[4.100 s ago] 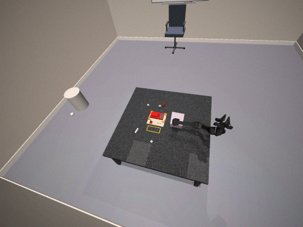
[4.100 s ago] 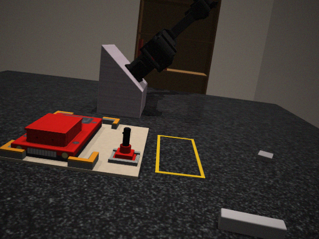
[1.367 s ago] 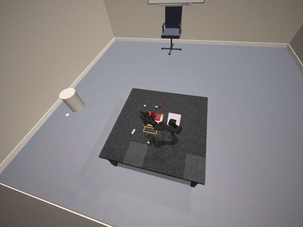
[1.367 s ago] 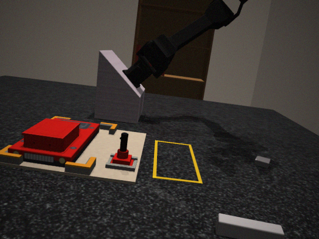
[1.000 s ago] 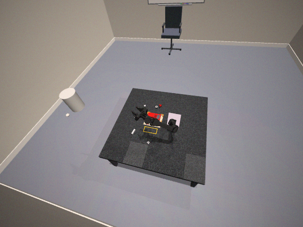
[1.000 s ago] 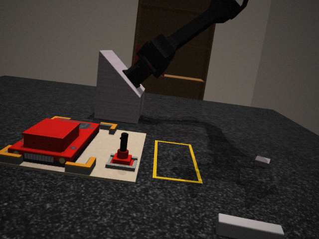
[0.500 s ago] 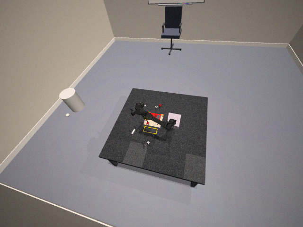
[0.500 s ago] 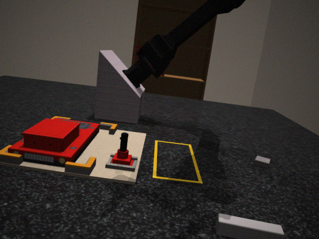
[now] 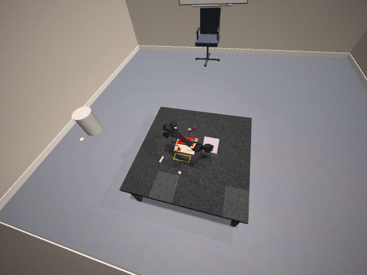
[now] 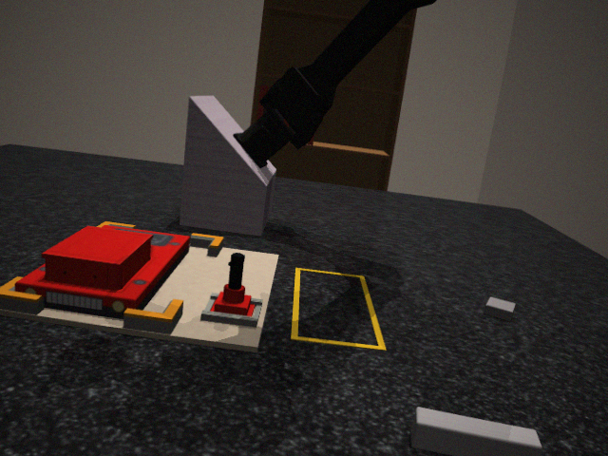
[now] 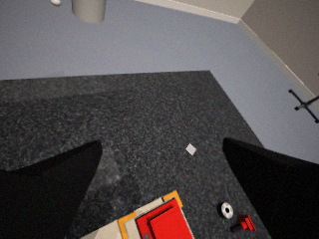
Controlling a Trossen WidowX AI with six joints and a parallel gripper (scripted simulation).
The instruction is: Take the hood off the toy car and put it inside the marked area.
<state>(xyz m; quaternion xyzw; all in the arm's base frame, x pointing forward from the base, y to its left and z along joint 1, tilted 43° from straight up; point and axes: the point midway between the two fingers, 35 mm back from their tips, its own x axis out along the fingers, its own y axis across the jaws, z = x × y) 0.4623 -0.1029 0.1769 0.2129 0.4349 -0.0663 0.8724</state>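
Now: gripper tip 27 cm above the hood, 12 cm past it and 10 cm to the left of it. The rest, counted from my gripper tip: white bar: 30 cm below, 23 cm to the left, 3 cm ahead.
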